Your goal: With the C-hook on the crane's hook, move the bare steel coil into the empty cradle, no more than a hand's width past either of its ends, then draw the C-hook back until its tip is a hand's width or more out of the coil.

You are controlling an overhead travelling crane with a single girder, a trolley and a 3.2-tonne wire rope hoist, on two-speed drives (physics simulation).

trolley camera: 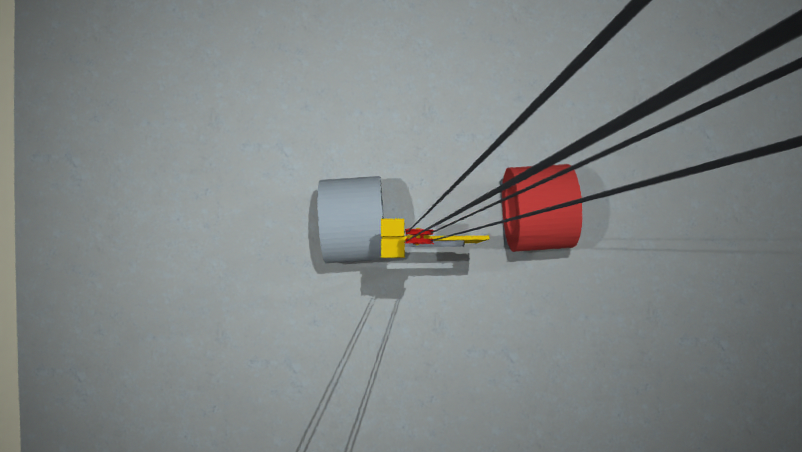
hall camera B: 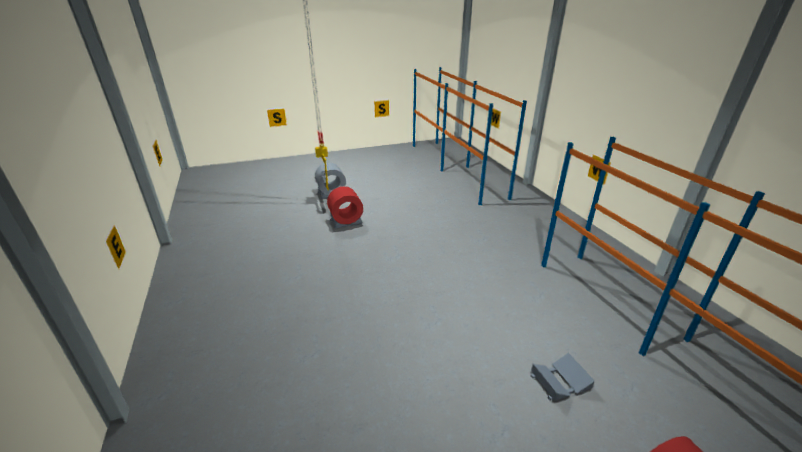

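Note:
The bare grey steel coil (hall camera B: 321,175) (trolley camera: 349,218) lies near the far wall, its bore horizontal. The yellow C-hook (hall camera B: 326,168) (trolley camera: 449,238) hangs low between this coil and the red coil (hall camera B: 336,197) (trolley camera: 553,231), carrying no coil. Its back is on the red coil's side and its lower arm points toward the grey coil. In the trolley camera its yellow block (trolley camera: 392,247) overlaps the grey coil's near end and hides the arm's tip; whether the tip is in the bore I cannot tell. The empty cradle (hall camera B: 573,371) stands at the lower right in the hall view.
The red coil sits on a low support close to the hook's back. Blue and orange racks (hall camera B: 481,154) (hall camera B: 673,277) stand along the right wall. Part of another red object (hall camera B: 677,445) shows at the bottom edge, near the empty cradle. Grey wall columns (hall camera B: 543,101) stand behind the racks.

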